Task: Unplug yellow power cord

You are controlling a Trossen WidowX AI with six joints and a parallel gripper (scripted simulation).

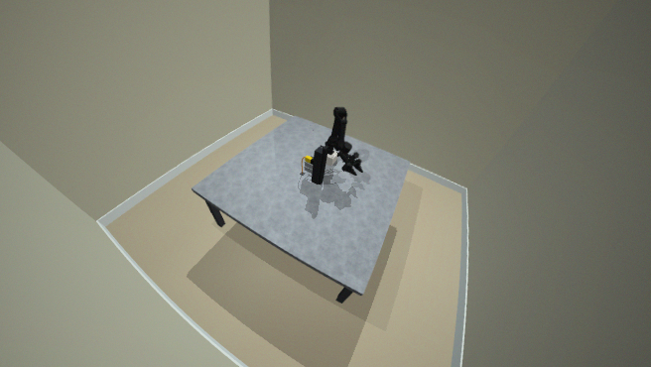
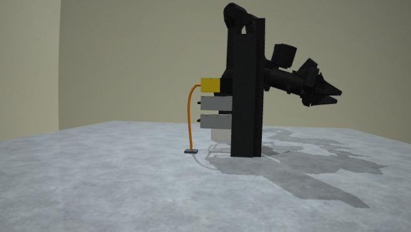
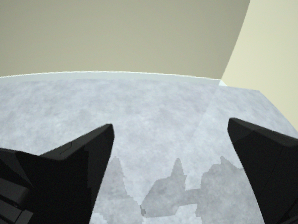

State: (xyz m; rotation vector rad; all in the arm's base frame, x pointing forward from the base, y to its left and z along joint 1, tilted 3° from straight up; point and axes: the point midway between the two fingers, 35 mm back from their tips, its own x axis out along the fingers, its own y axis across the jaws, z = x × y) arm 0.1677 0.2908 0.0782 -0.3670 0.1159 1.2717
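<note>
My gripper tip is 330 mm to the left of the yellow plug, 100 mm short of it and 30 mm below it. Also, from my gripper tip: dark foot 400 mm to the right, 150 mm below, 100 mm ahead.
</note>
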